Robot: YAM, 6 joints.
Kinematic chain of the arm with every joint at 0, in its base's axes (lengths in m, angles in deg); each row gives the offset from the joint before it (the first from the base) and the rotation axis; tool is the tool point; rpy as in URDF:
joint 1: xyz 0 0 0.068 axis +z
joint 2: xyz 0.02 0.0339 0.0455 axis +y
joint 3: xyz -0.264 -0.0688 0 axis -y
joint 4: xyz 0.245 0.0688 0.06 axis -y
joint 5: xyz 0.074 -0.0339 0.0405 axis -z
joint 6: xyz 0.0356 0 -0.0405 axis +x
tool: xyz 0 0 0 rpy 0 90 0
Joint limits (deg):
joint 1: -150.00..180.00
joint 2: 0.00..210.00
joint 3: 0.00..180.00
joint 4: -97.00..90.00
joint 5: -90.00..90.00
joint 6: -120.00..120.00
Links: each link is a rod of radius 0.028 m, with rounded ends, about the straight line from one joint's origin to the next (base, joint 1, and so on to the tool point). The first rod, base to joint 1, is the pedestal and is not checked.
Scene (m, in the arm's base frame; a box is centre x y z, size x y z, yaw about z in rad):
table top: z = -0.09
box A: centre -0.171 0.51 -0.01 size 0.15 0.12 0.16 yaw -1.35
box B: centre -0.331 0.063 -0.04 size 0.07 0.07 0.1 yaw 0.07
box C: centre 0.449 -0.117 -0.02 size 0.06 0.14 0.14 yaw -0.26
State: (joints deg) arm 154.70 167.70 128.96 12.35 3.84 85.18
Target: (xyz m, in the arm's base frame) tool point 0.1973 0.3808 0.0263
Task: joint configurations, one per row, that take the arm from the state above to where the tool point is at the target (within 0.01 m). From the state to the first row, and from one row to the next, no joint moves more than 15 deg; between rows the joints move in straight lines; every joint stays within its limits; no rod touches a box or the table.
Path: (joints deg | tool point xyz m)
1: 143.31 159.43 122.69 8.63 5.21 85.18 | -0.4759 0.3587 0.0562
2: 131.93 151.16 116.41 4.91 6.59 85.18 | -0.3856 0.4354 0.0961
3: 120.54 142.89 110.14 1.19 7.96 85.18 | -0.2814 0.4867 0.1335
4: 109.15 134.62 103.86 -2.53 9.33 85.18 | -0.1710 0.5100 0.1678
5: 97.78 134.71 97.46 -5.16 10.23 85.18 | -0.0638 0.5137 0.1270
6: 86.41 134.81 91.06 -7.79 11.13 85.18 | 0.0377 0.4909 0.0894
7: 75.04 134.90 84.66 -10.42 12.03 85.18 | 0.1266 0.4449 0.0557
8: 63.67 134.99 78.27 -13.05 12.92 85.18 | 0.1973 0.3808 0.0263

